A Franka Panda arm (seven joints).
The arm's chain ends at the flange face. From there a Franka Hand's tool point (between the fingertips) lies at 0.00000 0.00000 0.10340 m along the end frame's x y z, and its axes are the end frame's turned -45 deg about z.
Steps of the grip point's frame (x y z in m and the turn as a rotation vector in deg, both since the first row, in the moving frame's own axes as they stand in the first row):
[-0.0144 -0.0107 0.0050 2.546 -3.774 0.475]
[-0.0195 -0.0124 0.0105 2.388 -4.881 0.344]
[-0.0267 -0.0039 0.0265 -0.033 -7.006 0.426]
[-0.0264 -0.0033 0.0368 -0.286 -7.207 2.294]
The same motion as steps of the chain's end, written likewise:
[-0.0097 0.0011 0.0053 -0.868 -4.469 0.475]
[-0.0133 0.0019 0.0110 -1.763 -5.140 0.344]
[-0.0127 0.0072 0.0273 -4.977 -4.931 0.426]
[-0.0120 0.0070 0.0376 -5.298 -4.894 2.294]

